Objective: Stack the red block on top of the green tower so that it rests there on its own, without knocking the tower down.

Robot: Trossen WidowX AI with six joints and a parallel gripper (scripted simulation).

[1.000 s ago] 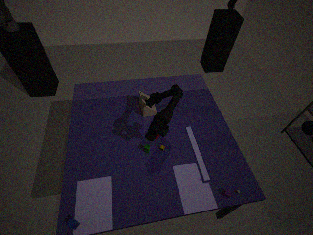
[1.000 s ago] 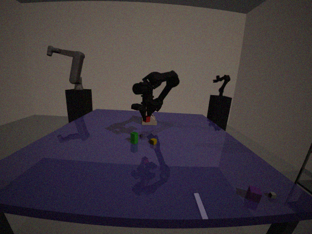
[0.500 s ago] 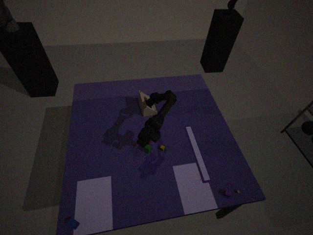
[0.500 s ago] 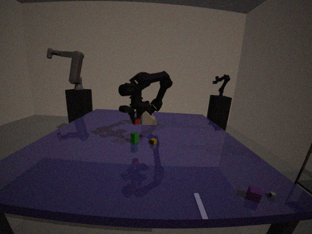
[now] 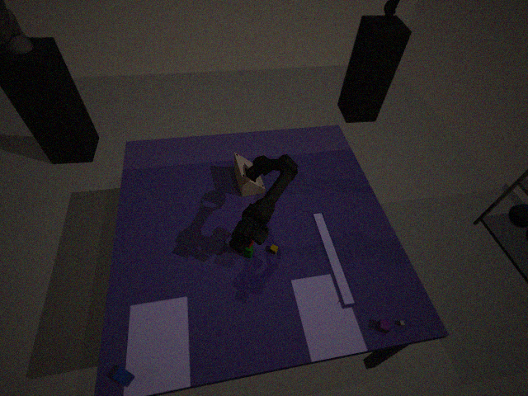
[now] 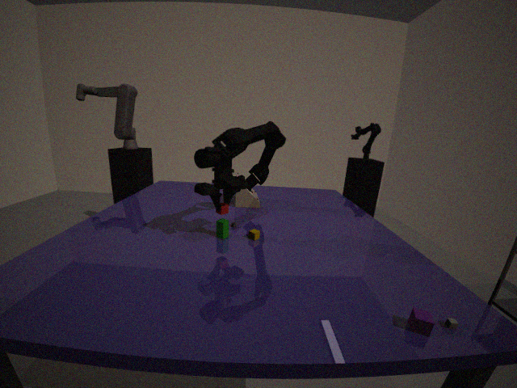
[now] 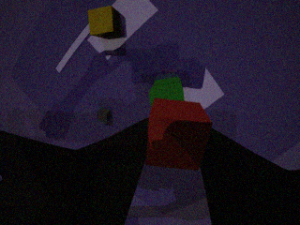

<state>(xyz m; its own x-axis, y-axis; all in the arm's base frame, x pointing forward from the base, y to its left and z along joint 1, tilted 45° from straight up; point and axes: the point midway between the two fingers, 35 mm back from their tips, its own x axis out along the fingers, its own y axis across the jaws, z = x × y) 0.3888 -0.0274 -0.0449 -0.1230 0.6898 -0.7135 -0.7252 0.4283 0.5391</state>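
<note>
My gripper tip is now 1 cm past the yellow block, 12 cm to the right of it and 9 cm above it. From my gripper tip the other things lie so: magenta block (37 cm ahead, 49 cm to the left, 8 cm below); red block (1 cm above).
</note>
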